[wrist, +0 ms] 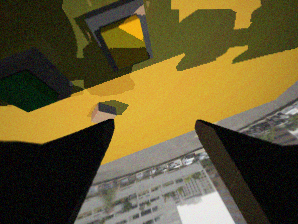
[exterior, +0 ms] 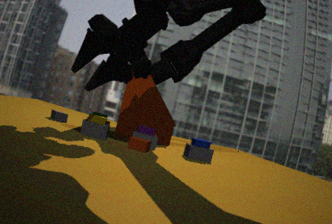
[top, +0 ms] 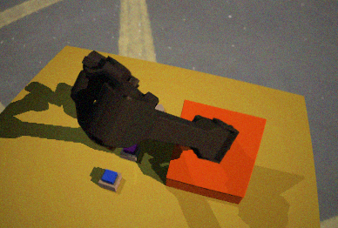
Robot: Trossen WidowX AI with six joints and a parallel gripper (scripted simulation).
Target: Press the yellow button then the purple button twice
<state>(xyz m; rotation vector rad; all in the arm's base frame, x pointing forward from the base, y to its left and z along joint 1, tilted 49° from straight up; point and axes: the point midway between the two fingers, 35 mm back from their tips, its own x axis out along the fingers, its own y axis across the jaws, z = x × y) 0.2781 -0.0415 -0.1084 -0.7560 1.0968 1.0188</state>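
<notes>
Now: the yellow button 50 mm to the left of my gripper tip and 60 mm below it. Round my gripper tip: dark object 80 mm behind, 50 mm to the right, 80 mm below; then red-brown block 20 mm ahead, 140 mm to the left, 80 mm below; then green button 110 mm behind, 40 mm to the left, 60 mm below.
</notes>
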